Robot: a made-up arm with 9 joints. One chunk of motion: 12 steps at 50 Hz.
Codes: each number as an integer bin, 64 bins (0 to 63) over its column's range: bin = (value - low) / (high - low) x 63, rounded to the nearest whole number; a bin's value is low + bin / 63 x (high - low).
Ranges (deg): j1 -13..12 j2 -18..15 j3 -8..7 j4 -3..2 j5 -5..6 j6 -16..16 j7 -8..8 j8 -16..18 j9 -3..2
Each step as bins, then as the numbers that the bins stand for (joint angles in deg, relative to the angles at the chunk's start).
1 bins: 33 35 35 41 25 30 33 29 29
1 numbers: 0.10 0.33 0.33 0.25 -0.63 -0.76 0.38 -0.35 -0.70
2 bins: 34 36 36 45 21 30 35 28 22
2 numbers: 0.49 0.86 0.57 0.57 -1.33 -0.76 0.89 -0.89 -1.25
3 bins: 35 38 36 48 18 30 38 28 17
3 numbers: 0.89 1.90 0.57 0.81 -1.86 -0.76 1.65 -0.89 -1.65
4 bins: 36 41 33 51 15 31 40 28 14
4 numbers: 1.29 3.48 -0.14 1.05 -2.38 -0.25 2.16 -0.89 -1.89
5 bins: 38 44 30 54 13 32 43 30 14
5 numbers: 2.08 5.05 -0.86 1.29 -2.73 0.25 2.92 0.19 -1.89
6 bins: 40 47 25 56 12 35 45 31 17
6 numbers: 2.87 6.62 -2.05 1.44 -2.90 1.78 3.43 0.73 -1.65
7 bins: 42 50 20 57 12 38 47 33 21
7 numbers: 3.67 8.19 -3.24 1.52 -2.90 3.30 3.94 1.81 -1.33
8 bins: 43 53 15 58 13 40 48 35 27
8 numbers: 4.06 9.76 -4.43 1.60 -2.73 4.32 4.19 2.89 -0.86
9 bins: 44 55 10 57 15 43 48 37 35
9 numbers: 4.46 10.81 -5.62 1.52 -2.38 5.84 4.19 3.97 -0.22
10 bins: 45 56 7 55 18 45 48 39 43
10 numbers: 4.86 11.33 -6.33 1.37 -1.86 6.86 4.19 5.05 0.41
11 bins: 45 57 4 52 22 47 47 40 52
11 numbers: 4.86 11.86 -7.05 1.13 -1.16 7.87 3.94 5.59 1.13
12 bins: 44 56 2 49 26 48 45 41 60
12 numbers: 4.46 11.33 -7.52 0.89 -0.46 8.38 3.43 6.13 1.76
